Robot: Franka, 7 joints.
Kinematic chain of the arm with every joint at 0, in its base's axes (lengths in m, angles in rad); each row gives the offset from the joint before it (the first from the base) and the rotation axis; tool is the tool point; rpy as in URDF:
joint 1: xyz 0 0 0.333 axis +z
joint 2: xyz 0 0 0 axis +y
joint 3: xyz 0 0 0.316 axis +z
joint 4: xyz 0.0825 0 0 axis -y
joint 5: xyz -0.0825 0 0.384 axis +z
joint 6: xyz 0 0 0 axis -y
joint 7: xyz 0.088 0 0 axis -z
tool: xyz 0 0 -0.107 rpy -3.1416 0 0
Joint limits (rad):
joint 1: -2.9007..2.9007
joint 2: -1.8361..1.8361
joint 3: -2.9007..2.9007
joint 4: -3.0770..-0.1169
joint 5: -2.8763..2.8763
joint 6: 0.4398..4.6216
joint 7: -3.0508..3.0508
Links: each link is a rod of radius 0.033 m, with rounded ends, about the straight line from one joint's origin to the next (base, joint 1, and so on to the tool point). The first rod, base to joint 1, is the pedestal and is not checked.
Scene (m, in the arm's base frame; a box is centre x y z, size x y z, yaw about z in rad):
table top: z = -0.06
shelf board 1: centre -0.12 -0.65 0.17 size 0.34 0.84 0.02 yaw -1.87
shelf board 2: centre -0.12 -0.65 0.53 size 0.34 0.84 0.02 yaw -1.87
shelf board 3: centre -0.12 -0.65 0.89 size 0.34 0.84 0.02 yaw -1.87
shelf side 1: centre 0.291 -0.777 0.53 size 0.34 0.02 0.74 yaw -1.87
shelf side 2: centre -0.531 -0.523 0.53 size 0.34 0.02 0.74 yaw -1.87
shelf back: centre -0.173 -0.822 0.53 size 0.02 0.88 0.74 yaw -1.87
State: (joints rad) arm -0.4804 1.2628 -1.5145 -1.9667 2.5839 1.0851 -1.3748
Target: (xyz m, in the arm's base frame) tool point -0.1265 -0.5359 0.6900
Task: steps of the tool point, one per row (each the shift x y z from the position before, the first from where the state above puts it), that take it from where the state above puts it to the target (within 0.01 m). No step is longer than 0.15 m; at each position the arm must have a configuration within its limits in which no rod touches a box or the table.
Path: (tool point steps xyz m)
1: 0.0335 0.0714 0.0047
2: 0.0243 0.0791 -0.0001
3: 0.0148 0.0847 -0.0046
4: -0.0791 -0.0363 0.1133
5: -0.0786 0.0116 0.1205
6: -0.0579 0.0565 0.1175
7: -0.0290 -0.0892 0.0005
8: -0.0221 -0.0765 -0.0005

